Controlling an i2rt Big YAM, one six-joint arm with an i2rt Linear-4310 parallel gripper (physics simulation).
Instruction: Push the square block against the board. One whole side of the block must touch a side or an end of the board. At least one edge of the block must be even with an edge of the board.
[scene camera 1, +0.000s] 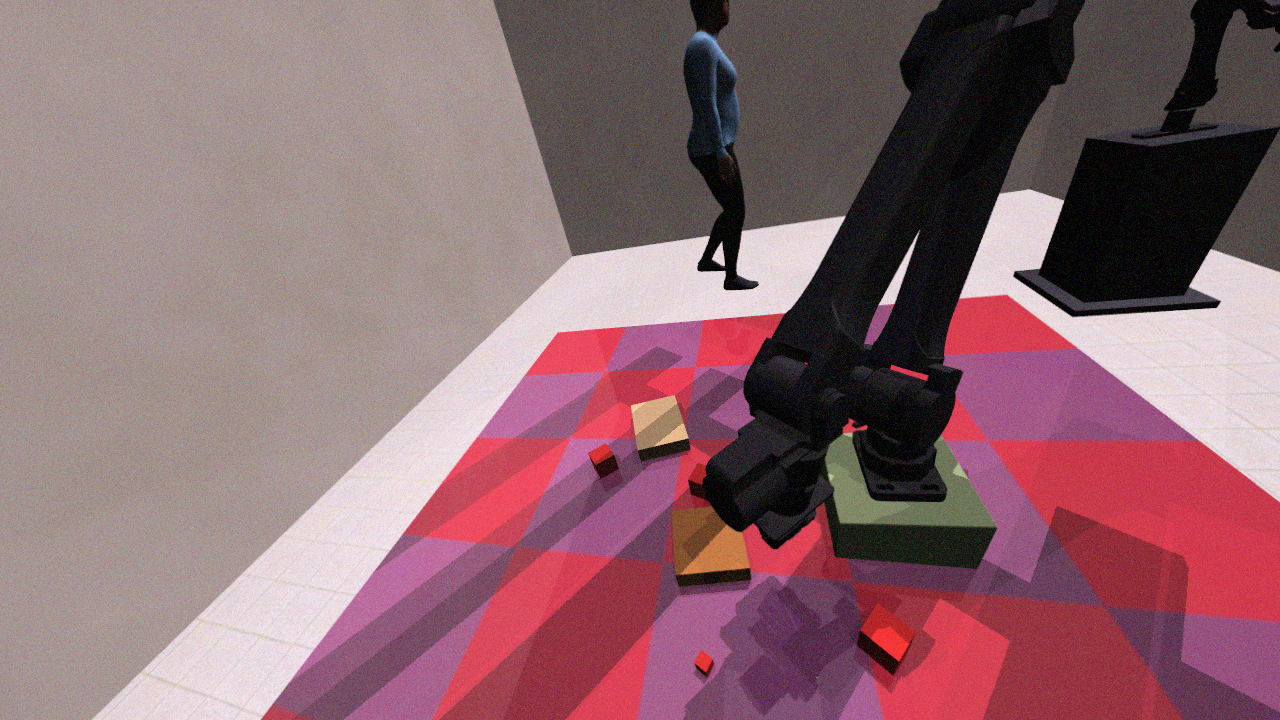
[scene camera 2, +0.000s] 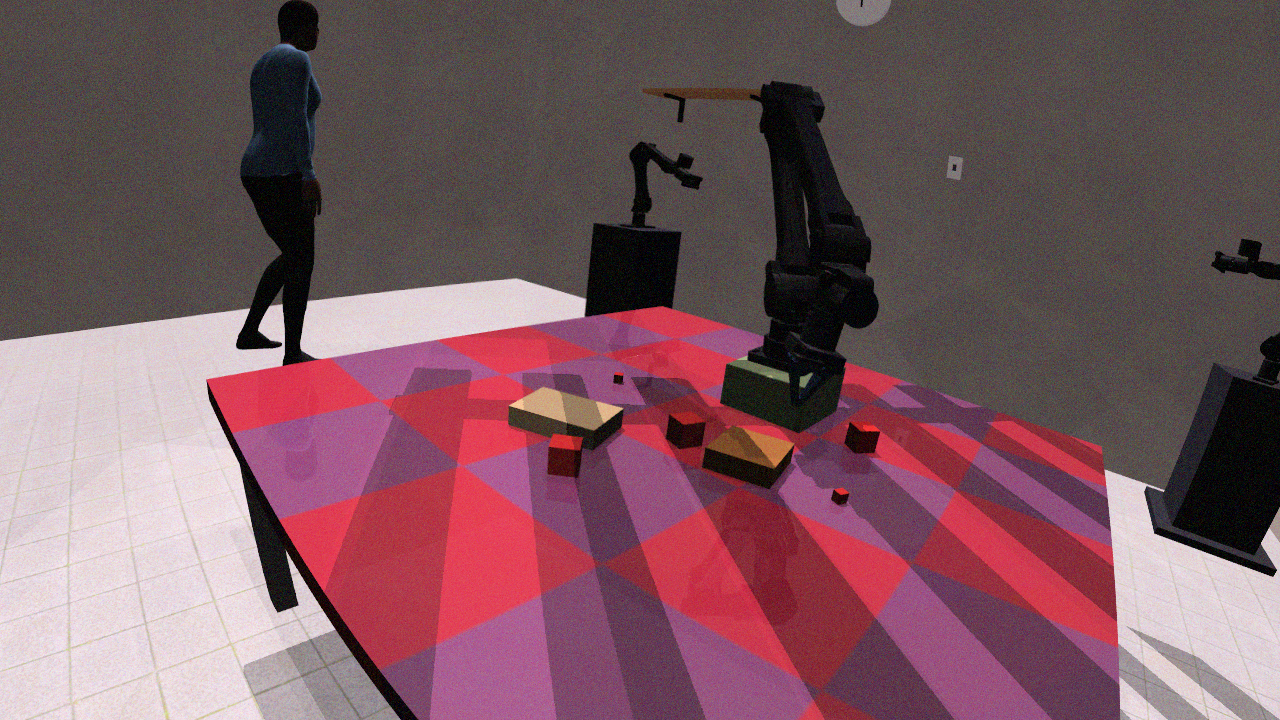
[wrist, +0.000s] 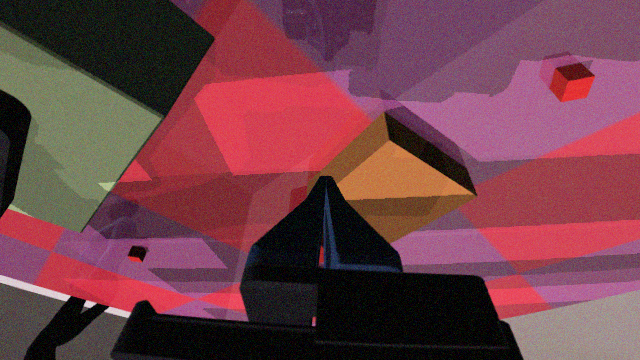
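Where they show: gripper, fingertip midpoint: (scene camera 1: 773, 533) (scene camera 2: 795, 406) (wrist: 325, 184); arm's base, origin of the base link: (scene camera 1: 894, 466) (scene camera 2: 784, 363).
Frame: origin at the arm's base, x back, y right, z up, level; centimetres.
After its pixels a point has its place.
The square block (scene camera 1: 708, 537) @[x -26.1, y -10.2, z -5.1 cm] (scene camera 2: 750, 452) @[x -28.5, y -11.2, z -5.1 cm] (wrist: 400, 175) @[x -23.7, y -12.7, z -5.1 cm] is a flat orange-brown slab lying on the checkered table. The board (scene camera 1: 658, 422) @[x -38.4, y 14.6, z -5.1 cm] (scene camera 2: 565, 410) @[x -39.8, y 14.2, z -5.1 cm] is a longer tan slab, lying flat farther left in scene camera 2, apart from the block with a wide gap between them. It does not show in the wrist view. My gripper (scene camera 2: 795, 400) @[x -17.0, y -11.4, z -0.8 cm] (wrist: 325, 184) @[x -17.0, y -11.4, z -0.8 cm] is shut and empty. It hangs above the table between the block and the green base, apart from the block. In the wrist view the closed fingers cover part of the block; in scene camera 1 the arm hides the fingertips.
A red cube (scene camera 1: 697, 480) @[x -28.6, y -0.6, z -4.2 cm] (scene camera 2: 686, 429) @[x -29.7, y -0.7, z -5.1 cm] stands in the gap between block and board. Another red cube (scene camera 1: 603, 460) @[x -47.1, y 3.2, z -4.3 cm] (scene camera 2: 564, 455) @[x -49.6, y 3.4, z -5.2 cm] stands close beside the board. A larger red cube (scene camera 1: 886, 637) @[x -5.8, y -20.6, z -4.3 cm] (scene camera 2: 861, 437) @[x -7.9, y -20.5, z -5.4 cm] and a small one (scene camera 1: 704, 662) @[x -25.6, y -25.1, z -6.7 cm] (scene camera 2: 839, 495) @[x -26.7, y -25.1, z -6.9 cm] lie beyond the block. The green base (scene camera 1: 913, 541) @[x 0.0, y -9.5, z -3.1 cm] (scene camera 2: 760, 394) @[x -8.9, y -0.8, z -4.0 cm] carries the arm.
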